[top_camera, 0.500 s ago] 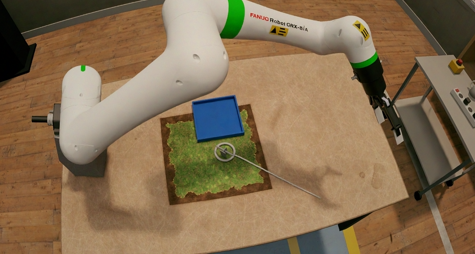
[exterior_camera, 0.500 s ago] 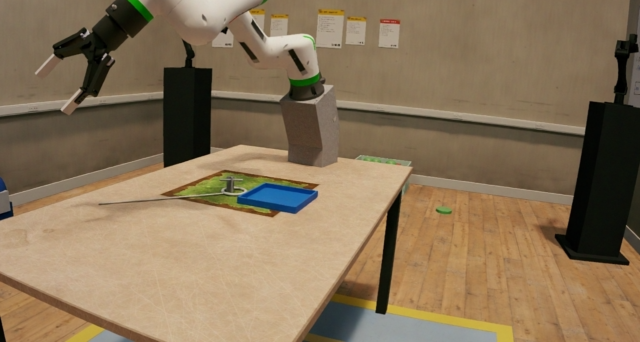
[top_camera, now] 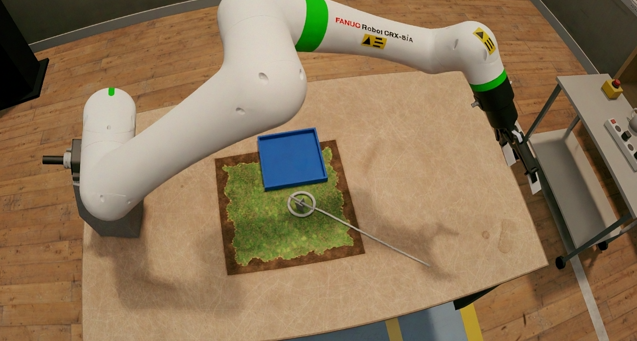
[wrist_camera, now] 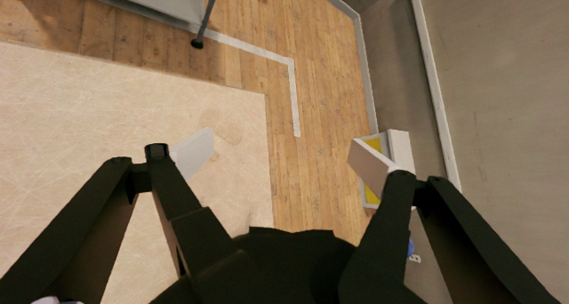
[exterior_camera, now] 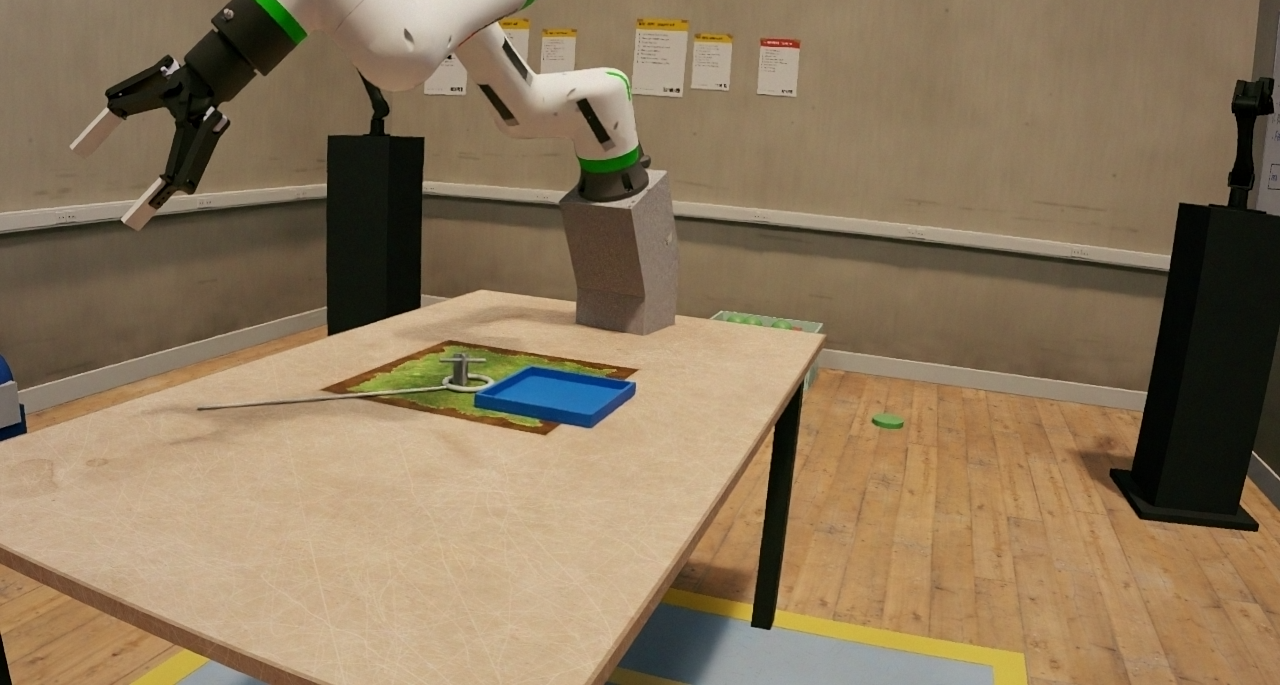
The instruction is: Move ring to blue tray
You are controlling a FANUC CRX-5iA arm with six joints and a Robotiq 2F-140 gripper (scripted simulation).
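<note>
My gripper is now 51 cm past the grey T-topped stake, 23 cm to the right of it and 32 cm above it. From my hand the other things lie so: white ring: 50 cm behind, 25 cm to the left, 34 cm below; then mat: 55 cm behind, 26 cm to the left, 36 cm below; then blue tray: 50 cm behind, 41 cm to the left, 34 cm below.
</note>
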